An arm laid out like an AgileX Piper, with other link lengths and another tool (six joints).
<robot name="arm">
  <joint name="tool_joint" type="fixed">
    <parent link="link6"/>
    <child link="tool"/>
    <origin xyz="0.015 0.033 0.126" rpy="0.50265 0 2.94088"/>
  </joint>
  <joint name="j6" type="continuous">
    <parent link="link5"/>
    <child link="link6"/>
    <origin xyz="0 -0.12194 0" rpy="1.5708 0 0"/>
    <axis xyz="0 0 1"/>
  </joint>
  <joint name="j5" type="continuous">
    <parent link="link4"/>
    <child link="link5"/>
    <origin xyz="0 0 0" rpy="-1.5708 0 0"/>
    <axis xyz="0 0 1"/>
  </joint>
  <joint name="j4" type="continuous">
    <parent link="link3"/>
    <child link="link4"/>
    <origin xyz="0.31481 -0.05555 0" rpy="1.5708 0 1.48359"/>
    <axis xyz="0 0 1"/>
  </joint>
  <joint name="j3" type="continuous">
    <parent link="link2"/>
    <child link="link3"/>
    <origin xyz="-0.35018 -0.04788 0" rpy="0 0 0"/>
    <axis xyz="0 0 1"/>
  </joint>
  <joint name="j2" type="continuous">
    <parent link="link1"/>
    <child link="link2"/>
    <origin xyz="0 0 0" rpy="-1.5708 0 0"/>
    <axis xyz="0 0 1"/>
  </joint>
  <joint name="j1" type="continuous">
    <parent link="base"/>
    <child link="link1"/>
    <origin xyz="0 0 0.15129" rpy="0 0 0"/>
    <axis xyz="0 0 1"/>
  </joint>
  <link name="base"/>
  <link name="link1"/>
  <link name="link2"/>
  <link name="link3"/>
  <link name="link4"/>
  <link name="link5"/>
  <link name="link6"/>
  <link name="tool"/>
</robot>
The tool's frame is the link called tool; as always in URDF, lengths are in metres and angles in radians. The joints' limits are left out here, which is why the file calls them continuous.
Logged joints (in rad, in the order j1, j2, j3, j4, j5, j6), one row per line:
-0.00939 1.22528 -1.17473 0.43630 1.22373 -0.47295
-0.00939 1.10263 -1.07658 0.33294 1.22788 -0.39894
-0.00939 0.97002 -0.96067 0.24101 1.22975 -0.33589
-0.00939 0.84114 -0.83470 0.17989 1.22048 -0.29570
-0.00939 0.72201 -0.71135 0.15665 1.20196 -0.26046
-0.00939 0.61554 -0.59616 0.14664 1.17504 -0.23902
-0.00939 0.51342 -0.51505 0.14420 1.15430 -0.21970
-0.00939 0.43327 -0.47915 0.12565 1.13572 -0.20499
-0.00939 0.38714 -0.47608 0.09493 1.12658 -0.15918
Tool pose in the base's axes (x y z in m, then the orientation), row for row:
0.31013 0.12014 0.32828 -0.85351 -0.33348 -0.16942 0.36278
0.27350 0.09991 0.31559 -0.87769 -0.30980 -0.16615 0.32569
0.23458 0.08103 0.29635 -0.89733 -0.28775 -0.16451 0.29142
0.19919 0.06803 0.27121 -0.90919 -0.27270 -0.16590 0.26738
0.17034 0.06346 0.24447 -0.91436 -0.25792 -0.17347 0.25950
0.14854 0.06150 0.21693 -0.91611 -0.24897 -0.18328 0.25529
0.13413 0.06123 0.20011 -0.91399 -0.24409 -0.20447 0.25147
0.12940 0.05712 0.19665 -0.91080 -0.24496 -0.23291 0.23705
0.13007 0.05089 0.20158 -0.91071 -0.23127 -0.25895 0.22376
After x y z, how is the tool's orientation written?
As a quaternion, x y z w.
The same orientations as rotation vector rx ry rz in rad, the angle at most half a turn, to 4 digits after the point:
-2.1973 -0.8585 -0.4362
-2.3004 -0.8120 -0.4355
-2.3922 -0.7671 -0.4386
-2.4534 -0.7359 -0.4477
-2.4774 -0.6988 -0.4700
-2.4875 -0.6760 -0.4977
-2.4866 -0.6641 -0.5563
-2.4966 -0.6715 -0.6384
-2.5138 -0.6384 -0.7148

